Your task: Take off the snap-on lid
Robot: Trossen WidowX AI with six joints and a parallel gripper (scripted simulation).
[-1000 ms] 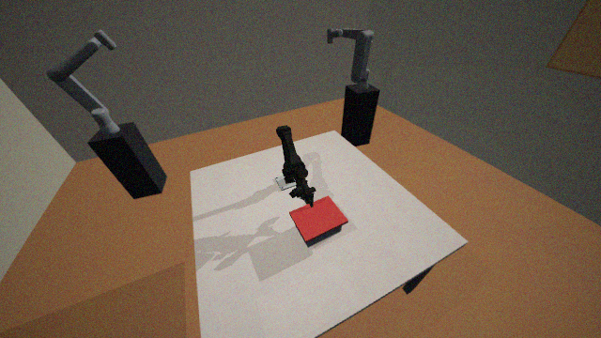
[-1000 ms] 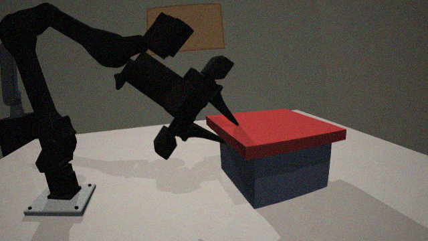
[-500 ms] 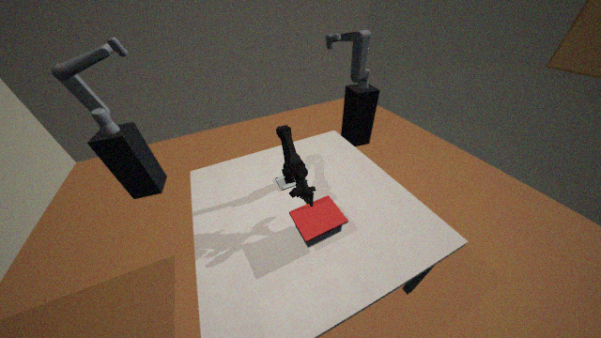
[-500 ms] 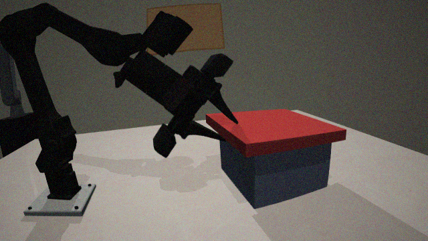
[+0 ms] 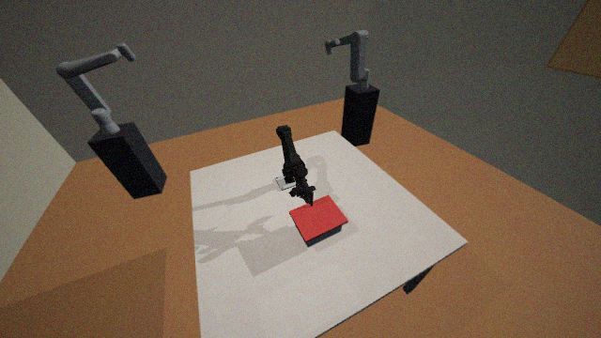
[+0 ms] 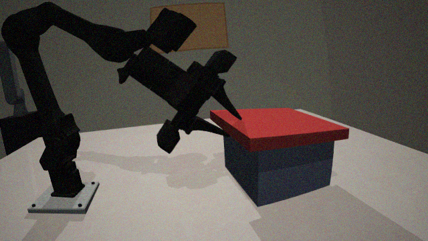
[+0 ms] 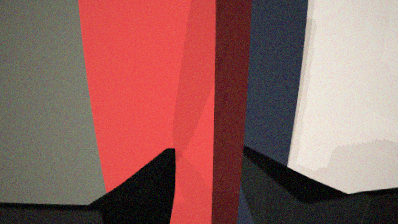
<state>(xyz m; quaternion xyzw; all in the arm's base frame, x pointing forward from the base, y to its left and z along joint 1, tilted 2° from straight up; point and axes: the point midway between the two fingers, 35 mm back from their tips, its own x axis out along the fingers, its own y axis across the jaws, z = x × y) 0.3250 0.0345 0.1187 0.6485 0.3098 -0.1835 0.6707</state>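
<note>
Right now the red lid is 80 mm ahead of my gripper tip and 10 mm to the left of it. Round my gripper tip: blue storage box 80 mm ahead, 10 mm to the left, 50 mm below.
</note>
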